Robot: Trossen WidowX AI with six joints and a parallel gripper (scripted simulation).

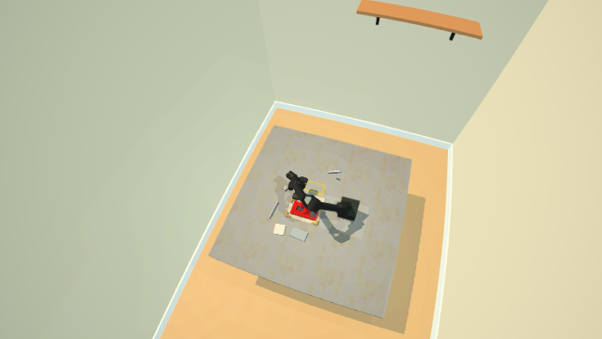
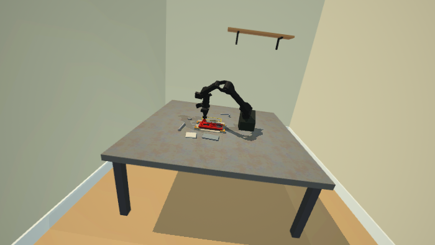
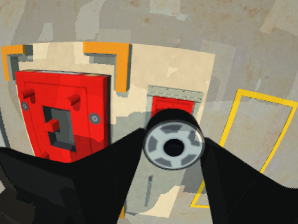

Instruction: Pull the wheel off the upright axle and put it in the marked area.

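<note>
My gripper tip is 10 mm above the upright axle. Also, from my gripper tip: wheel right at my gripper tip.
</note>
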